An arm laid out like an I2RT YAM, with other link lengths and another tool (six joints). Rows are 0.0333 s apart.
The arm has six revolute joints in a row. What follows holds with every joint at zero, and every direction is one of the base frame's. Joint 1 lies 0.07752 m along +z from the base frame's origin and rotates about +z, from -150.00 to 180.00 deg. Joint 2 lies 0.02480 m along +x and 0.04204 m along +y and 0.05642 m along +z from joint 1 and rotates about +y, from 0.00 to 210.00 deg. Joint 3 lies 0.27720 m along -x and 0.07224 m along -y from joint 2 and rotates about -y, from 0.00 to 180.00 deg. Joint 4 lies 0.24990 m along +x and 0.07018 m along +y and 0.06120 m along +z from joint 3 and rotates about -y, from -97.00 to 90.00 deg. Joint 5 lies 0.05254 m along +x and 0.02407 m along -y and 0.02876 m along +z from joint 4 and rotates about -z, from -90.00 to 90.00 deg. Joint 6 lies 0.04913 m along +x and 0.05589 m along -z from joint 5 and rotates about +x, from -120.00 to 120.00 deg. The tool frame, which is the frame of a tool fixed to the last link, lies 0.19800 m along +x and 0.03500 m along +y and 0.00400 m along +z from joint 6; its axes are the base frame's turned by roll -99.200, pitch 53.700 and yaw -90.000 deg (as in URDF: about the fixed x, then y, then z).
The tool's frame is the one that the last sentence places.
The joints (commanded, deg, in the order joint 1, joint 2, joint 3, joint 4, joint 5, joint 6), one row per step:
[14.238, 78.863, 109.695, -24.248, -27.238, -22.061]
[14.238, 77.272, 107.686, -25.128, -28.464, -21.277]
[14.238, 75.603, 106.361, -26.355, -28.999, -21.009]
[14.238, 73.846, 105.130, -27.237, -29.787, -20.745]
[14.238, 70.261, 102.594, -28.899, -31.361, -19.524]
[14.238, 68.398, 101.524, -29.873, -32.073, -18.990]
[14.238, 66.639, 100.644, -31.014, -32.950, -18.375]
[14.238, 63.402, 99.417, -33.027, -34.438, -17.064]
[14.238, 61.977, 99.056, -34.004, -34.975, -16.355]
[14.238, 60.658, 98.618, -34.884, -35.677, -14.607]
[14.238, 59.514, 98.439, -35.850, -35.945, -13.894]
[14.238, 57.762, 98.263, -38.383, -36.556, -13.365]
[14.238, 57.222, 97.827, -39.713, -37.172, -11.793]
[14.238, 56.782, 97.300, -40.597, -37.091, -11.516]
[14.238, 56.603, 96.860, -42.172, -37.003, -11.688]
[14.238, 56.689, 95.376, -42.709, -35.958, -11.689]
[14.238, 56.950, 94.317, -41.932, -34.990, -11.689]
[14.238, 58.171, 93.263, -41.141, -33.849, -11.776]
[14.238, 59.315, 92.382, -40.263, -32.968, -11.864]
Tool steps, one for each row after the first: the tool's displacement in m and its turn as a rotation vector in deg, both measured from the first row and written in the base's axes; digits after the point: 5 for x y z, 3 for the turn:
[-0.01044, 0.00194, -0.00863, 0.136, 1.751, 1.291]
[-0.02115, 0.00119, -0.01331, 0.074, 2.780, 1.842]
[-0.03354, 0.00090, -0.01544, 0.109, 3.293, 2.645]
[-0.05860, 0.00023, -0.01972, 0.709, 4.709, 4.301]
[-0.07191, -0.00062, -0.02102, 0.984, 5.252, 5.046]
[-0.08563, -0.00103, -0.02249, 1.283, 5.936, 5.958]
[-0.11149, -0.00246, -0.02260, 2.053, 6.869, 7.532]
[-0.12299, -0.00354, -0.02201, 2.506, 7.292, 8.118]
[-0.13417, -0.00394, -0.02165, 3.644, 8.550, 8.938]
[-0.14320, -0.00532, -0.02137, 4.106, 9.069, 9.253]
[-0.15838, -0.00717, -0.02522, 4.239, 10.412, 9.842]
[-0.16380, -0.00650, -0.03036, 5.056, 12.782, 10.466]
[-0.16541, -0.00715, -0.03545, 5.107, 13.938, 10.332]
[-0.16592, -0.00757, -0.04403, 4.712, 15.623, 10.110]
[-0.15772, -0.00884, -0.05659, 4.469, 17.645, 8.917]
[-0.14906, -0.00979, -0.06197, 4.455, 18.126, 7.911]
[-0.13381, -0.00971, -0.07176, 4.209, 19.456, 6.659]
[-0.12066, -0.00934, -0.08003, 3.982, 20.466, 5.691]

